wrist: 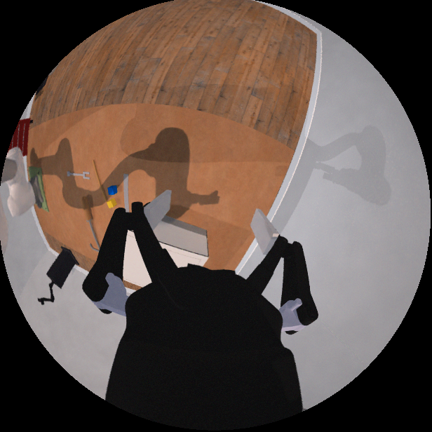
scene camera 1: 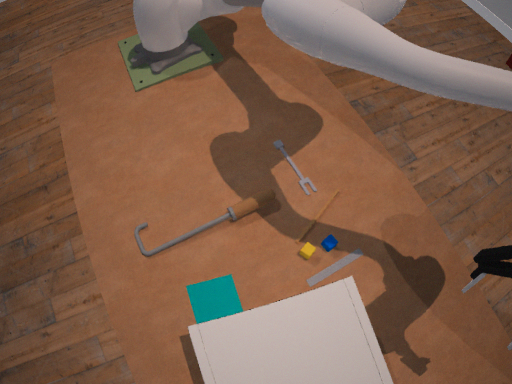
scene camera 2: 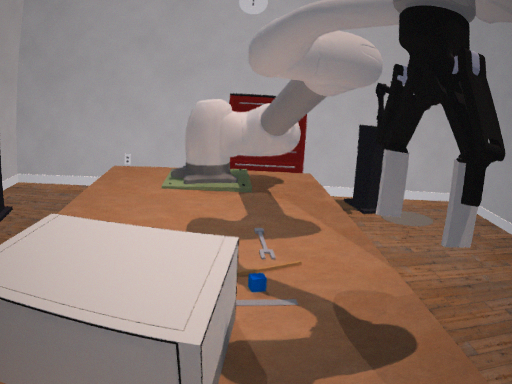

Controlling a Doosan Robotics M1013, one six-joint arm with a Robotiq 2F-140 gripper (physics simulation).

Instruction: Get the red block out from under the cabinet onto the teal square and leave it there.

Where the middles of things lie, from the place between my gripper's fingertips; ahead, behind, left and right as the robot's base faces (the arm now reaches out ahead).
I see the teal square [scene camera 1: 215, 298] 380 mm behind my hand, 340 mm to the right of it and 220 mm below it.
